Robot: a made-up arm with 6 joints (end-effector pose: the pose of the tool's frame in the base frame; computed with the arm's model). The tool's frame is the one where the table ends.
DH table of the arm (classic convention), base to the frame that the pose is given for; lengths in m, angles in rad. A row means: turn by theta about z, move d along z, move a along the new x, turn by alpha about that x. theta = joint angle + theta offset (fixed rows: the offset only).
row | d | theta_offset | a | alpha
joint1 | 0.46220 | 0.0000 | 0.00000 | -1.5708
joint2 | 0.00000 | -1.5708 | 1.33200 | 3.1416
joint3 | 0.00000 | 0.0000 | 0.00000 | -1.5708
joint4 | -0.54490 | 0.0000 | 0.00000 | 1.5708
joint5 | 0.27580 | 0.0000 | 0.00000 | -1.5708
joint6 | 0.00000 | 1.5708 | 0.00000 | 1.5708
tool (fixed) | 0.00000 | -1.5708 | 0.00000 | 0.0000
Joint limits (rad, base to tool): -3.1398..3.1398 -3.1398..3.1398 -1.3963..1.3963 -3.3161..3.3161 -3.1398..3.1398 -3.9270..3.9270
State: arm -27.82 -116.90 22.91 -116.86 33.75 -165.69
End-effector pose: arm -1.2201 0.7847 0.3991 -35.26 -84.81 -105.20
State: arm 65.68 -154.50 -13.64 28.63 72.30 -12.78
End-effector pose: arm -0.2240 -1.0834 -0.4986 -50.24 147.16 26.71
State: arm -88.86 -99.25 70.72 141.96 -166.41 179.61
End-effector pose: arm 0.1797 1.8848 0.1756 -12.34 47.30 -85.29
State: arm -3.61 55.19 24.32 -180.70 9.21 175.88
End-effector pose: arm 1.5773 0.1768 0.9459 5.91 39.91 -5.04
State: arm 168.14 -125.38 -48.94 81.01 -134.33 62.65
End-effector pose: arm 1.2058 -0.2092 0.2846 -94.80 -18.98 89.31
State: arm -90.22 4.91 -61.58 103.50 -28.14 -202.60
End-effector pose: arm 0.0622 -0.5775 1.3966 86.06 -47.16 -136.53
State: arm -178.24 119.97 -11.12 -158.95 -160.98 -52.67
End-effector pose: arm -0.7129 -0.2794 -0.5488 35.09 -126.89 90.98
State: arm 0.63 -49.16 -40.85 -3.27 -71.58 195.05
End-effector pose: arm -0.4632 -0.2805 1.3964 143.92 15.56 -87.92
